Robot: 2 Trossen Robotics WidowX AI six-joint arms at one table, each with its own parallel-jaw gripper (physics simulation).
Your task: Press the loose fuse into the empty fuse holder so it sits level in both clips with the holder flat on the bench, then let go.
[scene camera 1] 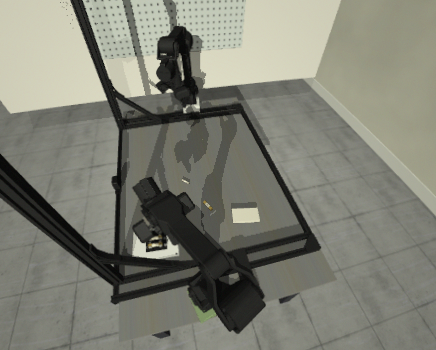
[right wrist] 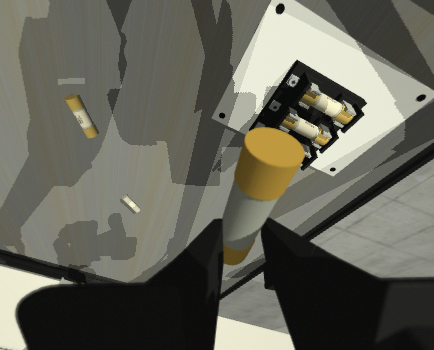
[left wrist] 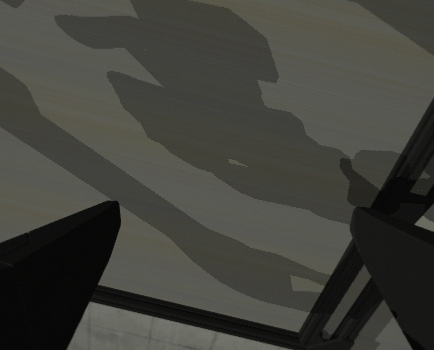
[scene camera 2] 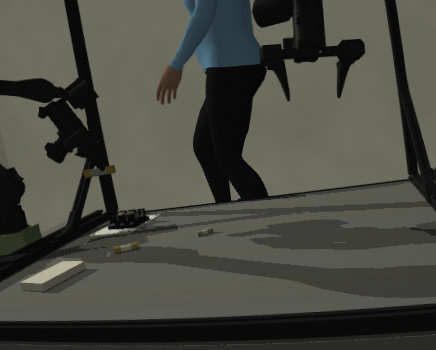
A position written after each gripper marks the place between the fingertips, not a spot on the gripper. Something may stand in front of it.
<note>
The left gripper (scene camera 2: 313, 99) is open and holds nothing. Further things: the right gripper (scene camera 2: 104, 170).
The left gripper shows as well in the left wrist view (left wrist: 236, 215). The right gripper is seen too in the right wrist view (right wrist: 241, 226).
</note>
